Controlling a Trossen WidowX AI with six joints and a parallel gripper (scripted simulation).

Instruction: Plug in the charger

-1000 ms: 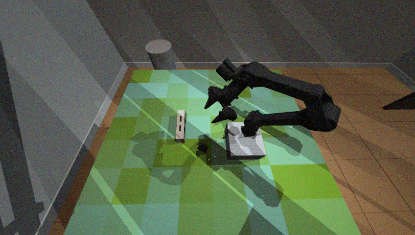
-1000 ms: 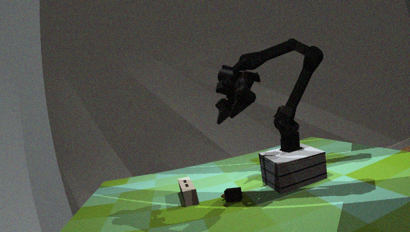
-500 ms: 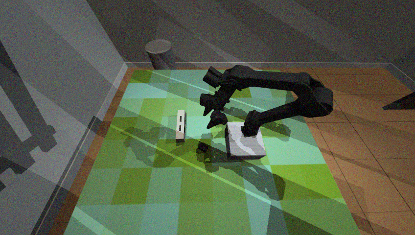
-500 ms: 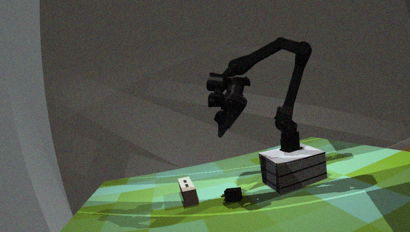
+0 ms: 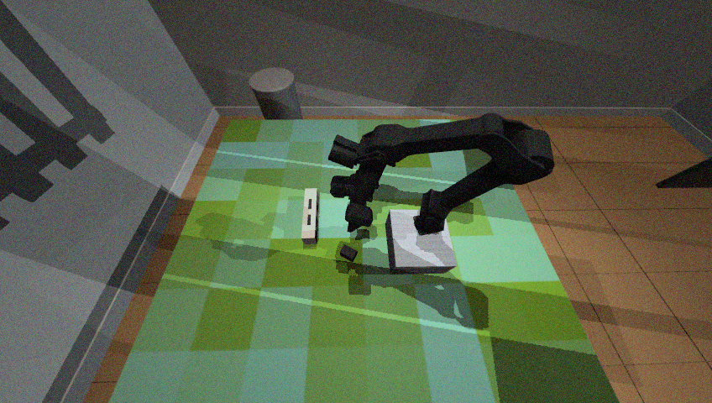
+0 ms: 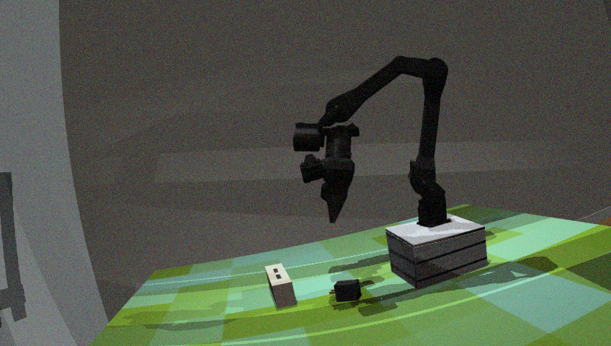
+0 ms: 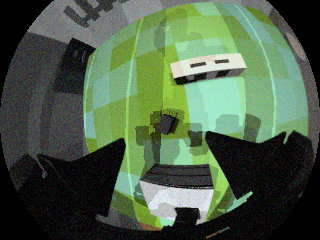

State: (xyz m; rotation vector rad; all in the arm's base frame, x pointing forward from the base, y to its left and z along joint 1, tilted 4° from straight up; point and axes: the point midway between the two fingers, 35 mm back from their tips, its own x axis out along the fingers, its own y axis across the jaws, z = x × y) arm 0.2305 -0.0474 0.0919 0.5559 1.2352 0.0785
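Now: gripper tip 16 cm above the black two-prong charger, 3 cm to the right of it and 3 cm short of it.
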